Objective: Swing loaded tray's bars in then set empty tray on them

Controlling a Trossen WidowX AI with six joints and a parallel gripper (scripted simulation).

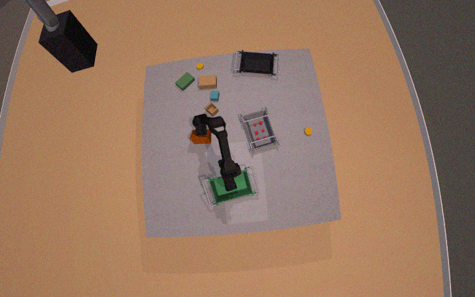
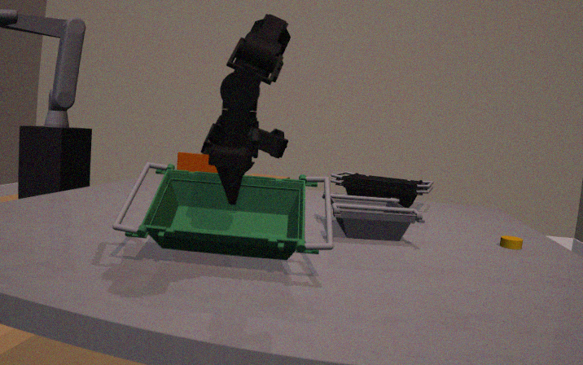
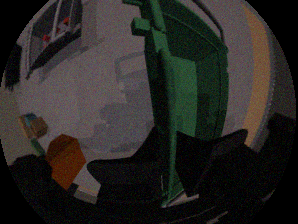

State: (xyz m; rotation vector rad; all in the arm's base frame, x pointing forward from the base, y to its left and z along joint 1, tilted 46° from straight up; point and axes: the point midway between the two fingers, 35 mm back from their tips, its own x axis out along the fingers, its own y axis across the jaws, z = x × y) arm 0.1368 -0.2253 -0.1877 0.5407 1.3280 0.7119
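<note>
My gripper tip is now 7 cm to the left of the green tray and 1 cm short of it. The rest, counted from my gripper tip: small box (47 cm to the left, 6 cm below, 6 cm behind); cyan block (57 cm to the left, 5 cm below, 4 cm behind); tan block (69 cm to the left, 8 cm behind, 4 cm below).
</note>
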